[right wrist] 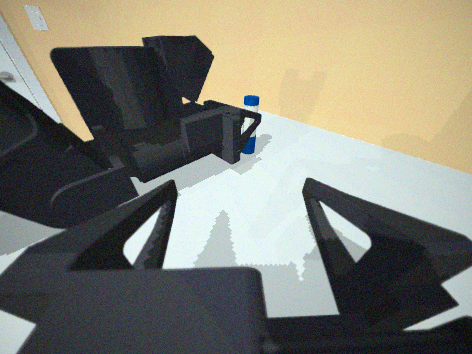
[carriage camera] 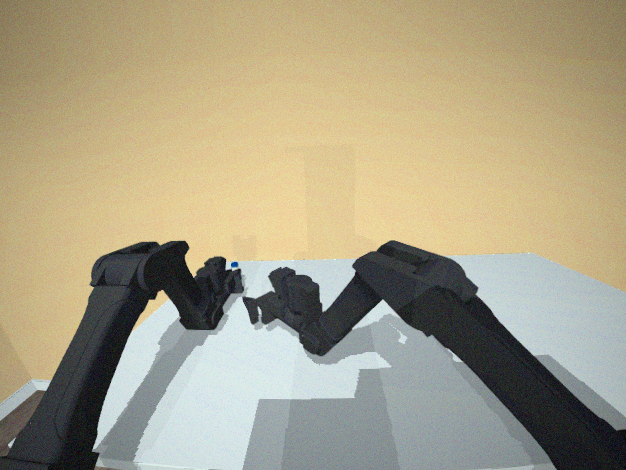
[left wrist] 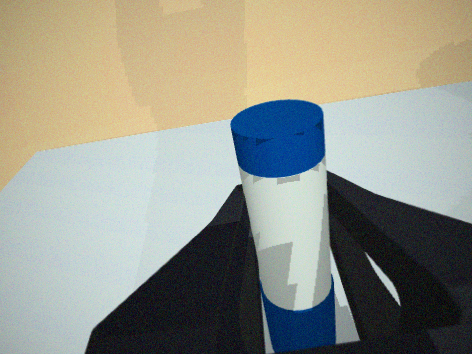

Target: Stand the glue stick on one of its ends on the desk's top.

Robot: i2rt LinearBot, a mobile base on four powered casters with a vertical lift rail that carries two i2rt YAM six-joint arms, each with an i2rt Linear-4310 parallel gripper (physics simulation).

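The glue stick [carriage camera: 234,264] [left wrist: 290,225] [right wrist: 251,101], white with blue ends, is upright or nearly so. My left gripper [carriage camera: 235,279] [left wrist: 282,192] is shut on it, with a finger on each side of its white body. In the right wrist view one finger partly covers it, and its lower blue end is close to the desk's top [carriage camera: 227,364] [left wrist: 75,225] [right wrist: 350,165]. I cannot tell if that end touches the desk. My right gripper [carriage camera: 251,311] [right wrist: 240,185] is open and empty, nearer the camera than the glue stick.
A tan wall [carriage camera: 323,101] [left wrist: 300,45] [right wrist: 375,65] rises behind the desk's far edge. The two grippers are close together over the left part of the desk in the carriage view. Arm shadows lie across the desk. A door and a wall plate [right wrist: 36,18] show at the right wrist view's upper left.
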